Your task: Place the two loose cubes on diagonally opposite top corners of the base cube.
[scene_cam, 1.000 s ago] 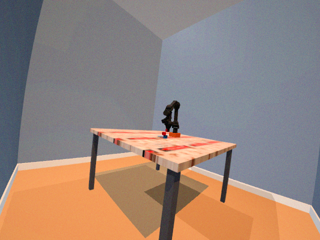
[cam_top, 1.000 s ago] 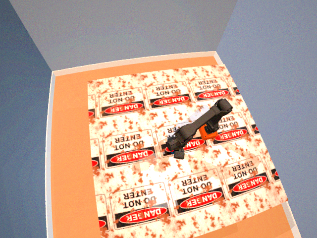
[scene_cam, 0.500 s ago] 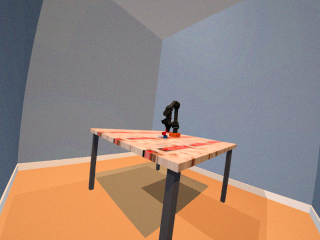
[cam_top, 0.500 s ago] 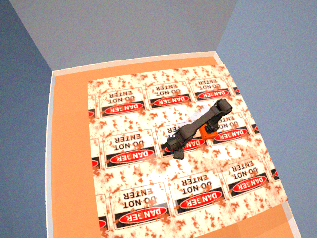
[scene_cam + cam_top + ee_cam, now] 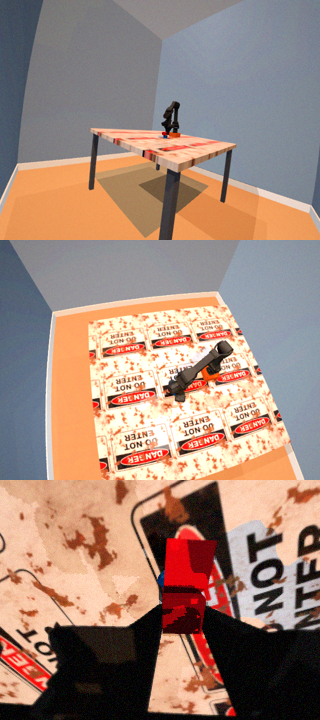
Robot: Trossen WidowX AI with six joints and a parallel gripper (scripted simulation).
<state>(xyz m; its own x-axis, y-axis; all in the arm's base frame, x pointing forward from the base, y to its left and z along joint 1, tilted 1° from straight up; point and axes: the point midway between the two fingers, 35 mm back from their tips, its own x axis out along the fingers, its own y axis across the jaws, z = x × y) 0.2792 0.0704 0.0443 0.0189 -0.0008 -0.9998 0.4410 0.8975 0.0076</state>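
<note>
My gripper tip is 4 cm above the blue base cube, 2 cm short of it and 1 cm to the left of it.
</note>
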